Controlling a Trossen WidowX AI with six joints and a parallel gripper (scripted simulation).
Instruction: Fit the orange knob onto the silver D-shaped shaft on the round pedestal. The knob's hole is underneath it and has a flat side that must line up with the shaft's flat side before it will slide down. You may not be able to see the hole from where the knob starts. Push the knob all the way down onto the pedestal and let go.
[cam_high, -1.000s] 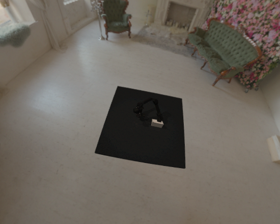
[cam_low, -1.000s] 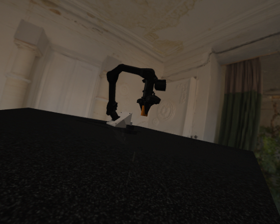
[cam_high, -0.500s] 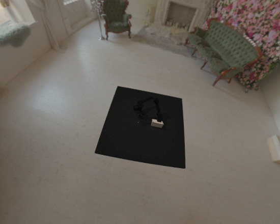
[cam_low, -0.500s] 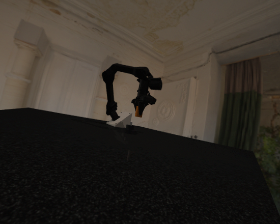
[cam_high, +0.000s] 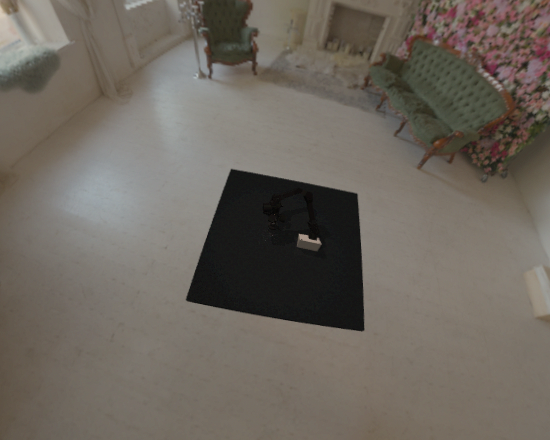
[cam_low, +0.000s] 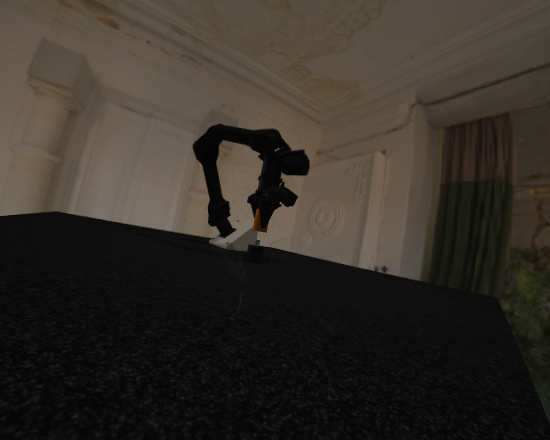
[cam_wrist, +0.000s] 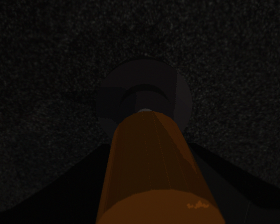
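My gripper tip is now 3 cm below the orange knob. Also, from my gripper tip: dark round pedestal (6 cm below).
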